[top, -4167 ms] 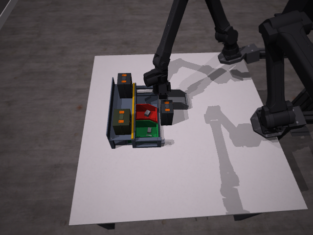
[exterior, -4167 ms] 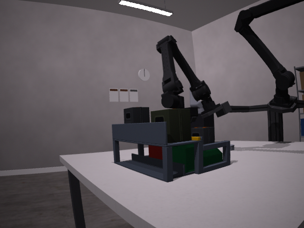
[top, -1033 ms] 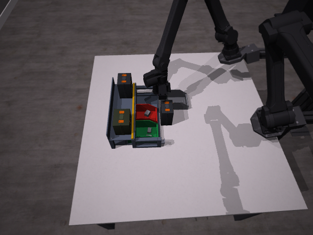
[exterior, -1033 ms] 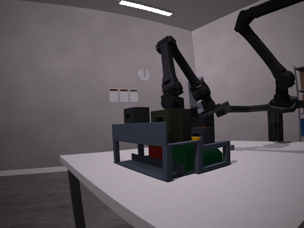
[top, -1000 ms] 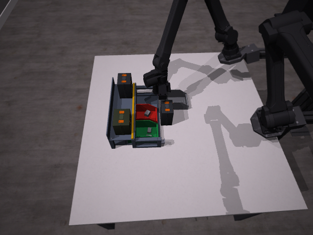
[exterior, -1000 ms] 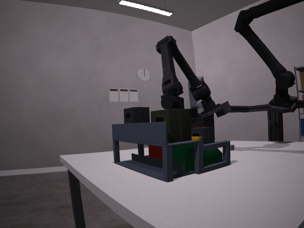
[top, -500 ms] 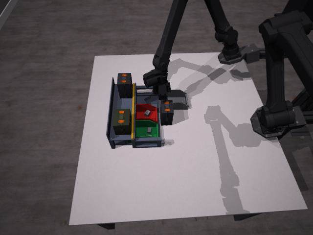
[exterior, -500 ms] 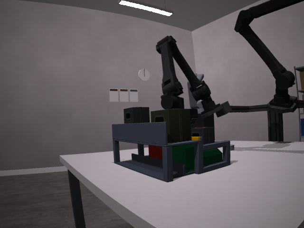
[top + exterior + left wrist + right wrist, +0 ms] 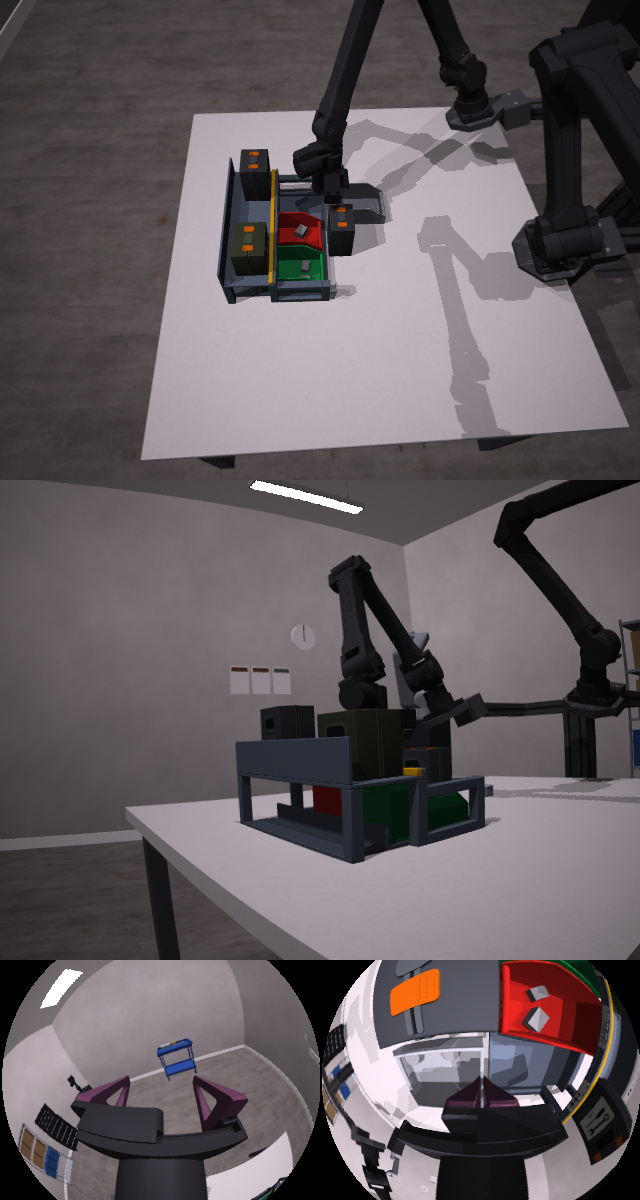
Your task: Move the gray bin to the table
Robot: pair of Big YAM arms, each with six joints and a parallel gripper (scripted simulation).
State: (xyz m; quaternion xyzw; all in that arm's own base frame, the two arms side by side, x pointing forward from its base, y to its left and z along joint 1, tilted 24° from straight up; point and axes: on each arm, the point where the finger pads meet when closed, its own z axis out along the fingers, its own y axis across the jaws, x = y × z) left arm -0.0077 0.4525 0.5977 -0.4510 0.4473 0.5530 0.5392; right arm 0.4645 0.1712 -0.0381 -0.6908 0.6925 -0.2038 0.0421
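Now: right hand 8 cm past the gray bin, 1 cm to the right of it and 3 cm above it. From my right hand the other things lie so: green bin 14 cm ahead, 21 cm to the left, 2 cm below; then red bin 12 cm ahead, 9 cm to the left, 2 cm below; then shelf 15 cm ahead, 9 cm to the left.
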